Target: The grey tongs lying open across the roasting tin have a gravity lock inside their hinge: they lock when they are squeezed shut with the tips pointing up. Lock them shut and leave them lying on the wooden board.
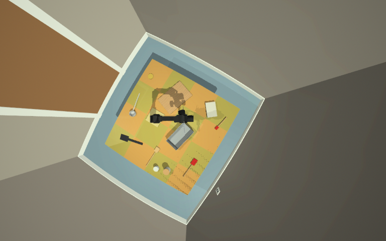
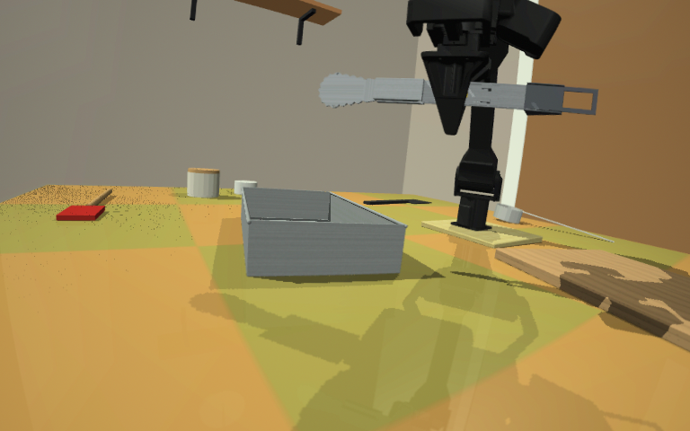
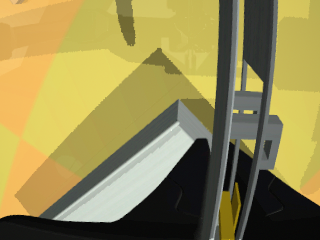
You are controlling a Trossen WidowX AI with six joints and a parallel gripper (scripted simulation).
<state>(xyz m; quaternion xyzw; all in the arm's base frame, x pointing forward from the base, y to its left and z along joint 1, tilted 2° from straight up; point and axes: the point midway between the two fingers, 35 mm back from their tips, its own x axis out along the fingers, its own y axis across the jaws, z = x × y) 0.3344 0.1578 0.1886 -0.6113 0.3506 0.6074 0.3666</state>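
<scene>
Now: the thin tong arm 10 mm ahead of my gripper tip, 30 mm to the right of it and 40 mm above it. The rest, counted from my gripper tip: grey roasting tin 40 mm ahead, 210 mm to the right, 130 mm below; then yellow lock piece 40 mm above; then wooden board 220 mm behind, 190 mm to the left, 150 mm below.
</scene>
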